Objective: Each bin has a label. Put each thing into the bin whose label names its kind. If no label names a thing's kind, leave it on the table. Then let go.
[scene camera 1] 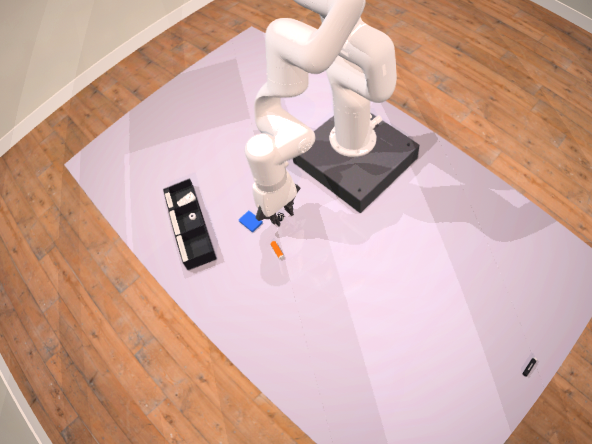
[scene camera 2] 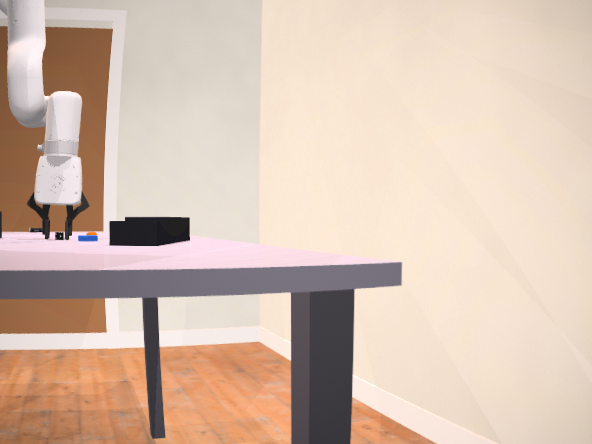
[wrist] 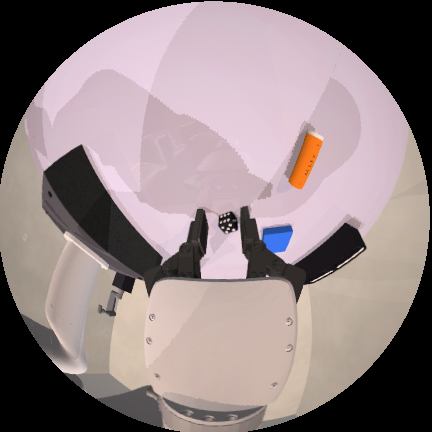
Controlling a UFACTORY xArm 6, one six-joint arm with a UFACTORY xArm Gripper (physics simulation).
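Seen in the pictures: gripper, fingertip midpoint: [scene camera 1: 282, 217] [scene camera 2: 57, 239] [wrist: 222, 216]; arm's base at its link origin: [scene camera 1: 353, 139] [wrist: 85, 249].
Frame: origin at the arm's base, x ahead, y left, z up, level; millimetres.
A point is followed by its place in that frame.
My gripper [scene camera 1: 283, 218] {x 279, y 29, z -59 mm} [scene camera 2: 57, 237] {x 279, y 29, z -59 mm} [wrist: 222, 216] {x 279, y 29, z -59 mm} is partly open and low over the table, its fingers on either side of a black die with white dots [scene camera 1: 280, 216] {x 286, y 31, z -44 mm} [scene camera 2: 59, 235] {x 286, y 19, z -50 mm} [wrist: 228, 222] {x 286, y 35, z -45 mm}, with gaps beside it. A blue square tile [scene camera 1: 250, 221] {x 351, y -15, z -50 mm} [scene camera 2: 88, 238] {x 353, y -43, z -55 mm} [wrist: 277, 240] {x 349, y -9, z -50 mm} lies close beside one finger. An orange cylinder with a pale end [scene camera 1: 277, 249] {x 352, y 100, z -46 mm} [scene camera 2: 91, 233] {x 352, y 77, z -48 mm} [wrist: 306, 161] {x 348, y 98, z -47 mm} lies farther off. A black three-bin tray [scene camera 1: 202, 261] {x 516, y -3, z -44 mm} [scene camera 2: 150, 232] {x 467, y -252, z -38 mm} [wrist: 332, 255] {x 465, y -38, z -27 mm} has pale labels, unreadable here. A white domino [scene camera 1: 186, 199] {x 442, y -195, z -46 mm} and a pale nut [scene camera 1: 192, 216] {x 459, y -135, z -45 mm} lie in separate bins.
A small black object [scene camera 1: 529, 367] {x 121, y 760, z -46 mm} lies near the table's far right corner in scene camera 1. The arm's dark base plate [scene camera 1: 361, 192] {x 106, y 142, z 1 mm} [wrist: 95, 205] {x 132, y 80, z -33 mm} stands on the table behind the gripper. The bin tray's walls rise beyond the blue tile.
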